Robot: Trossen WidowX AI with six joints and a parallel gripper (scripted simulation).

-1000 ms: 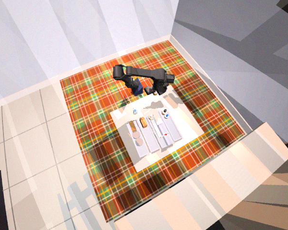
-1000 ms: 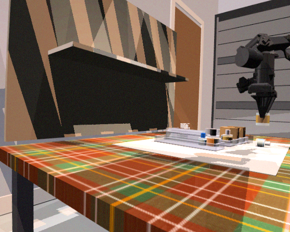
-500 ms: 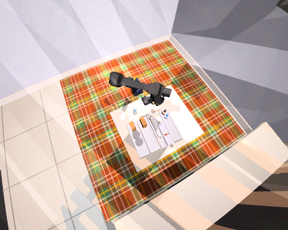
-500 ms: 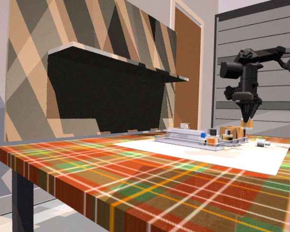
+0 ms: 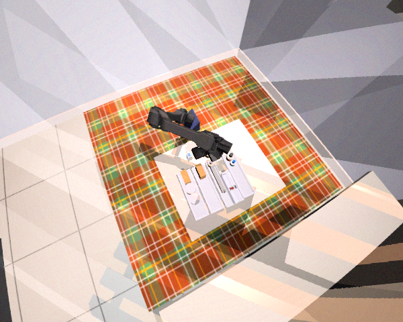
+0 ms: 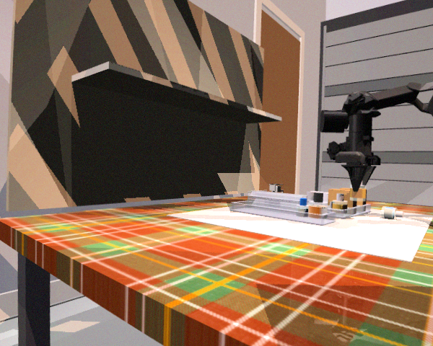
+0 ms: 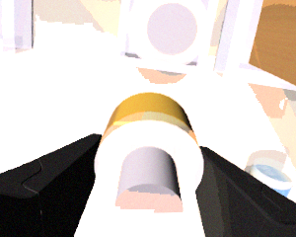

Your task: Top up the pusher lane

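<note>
The small loose jar lies 90 mm to the right of my gripper tip, 90 mm behind it and 60 mm below it. Also, from my gripper tip: lane rack 200 mm ahead, 60 mm below, 10 mm to the right.
</note>
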